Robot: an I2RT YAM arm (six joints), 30 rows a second.
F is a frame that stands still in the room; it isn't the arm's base.
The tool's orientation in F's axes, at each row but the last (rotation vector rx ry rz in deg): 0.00, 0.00, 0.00; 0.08, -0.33, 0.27; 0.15, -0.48, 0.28; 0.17, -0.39, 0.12; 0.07, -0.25, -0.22; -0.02, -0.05, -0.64; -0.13, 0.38, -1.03; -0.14, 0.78, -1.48; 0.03, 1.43, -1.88; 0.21, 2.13, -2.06
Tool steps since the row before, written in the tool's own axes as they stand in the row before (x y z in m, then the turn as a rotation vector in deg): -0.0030, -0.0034, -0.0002, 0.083, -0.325, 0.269; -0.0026, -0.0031, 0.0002, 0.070, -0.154, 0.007; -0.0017, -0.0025, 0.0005, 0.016, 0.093, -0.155; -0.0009, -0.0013, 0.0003, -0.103, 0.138, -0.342; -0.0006, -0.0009, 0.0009, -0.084, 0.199, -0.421; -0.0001, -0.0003, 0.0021, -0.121, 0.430, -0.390; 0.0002, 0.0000, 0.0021, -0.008, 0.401, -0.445; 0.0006, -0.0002, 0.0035, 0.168, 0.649, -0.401; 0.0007, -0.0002, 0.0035, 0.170, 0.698, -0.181; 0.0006, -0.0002, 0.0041, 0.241, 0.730, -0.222
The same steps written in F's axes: -0.0030, -0.0034, -0.0002, 0.083, -0.325, 0.269; -0.0026, -0.0031, 0.0002, 0.071, -0.154, 0.007; -0.0017, -0.0025, 0.0005, 0.017, 0.093, -0.155; -0.0009, -0.0013, 0.0003, -0.101, 0.139, -0.342; -0.0006, -0.0009, 0.0009, -0.081, 0.200, -0.421; -0.0001, -0.0003, 0.0021, -0.116, 0.431, -0.390; 0.0002, 0.0000, 0.0021, -0.004, 0.400, -0.446; 0.0006, -0.0002, 0.0035, 0.179, 0.644, -0.405; 0.0008, -0.0002, 0.0035, 0.188, 0.692, -0.185; 0.0007, -0.0002, 0.0041, 0.259, 0.722, -0.229
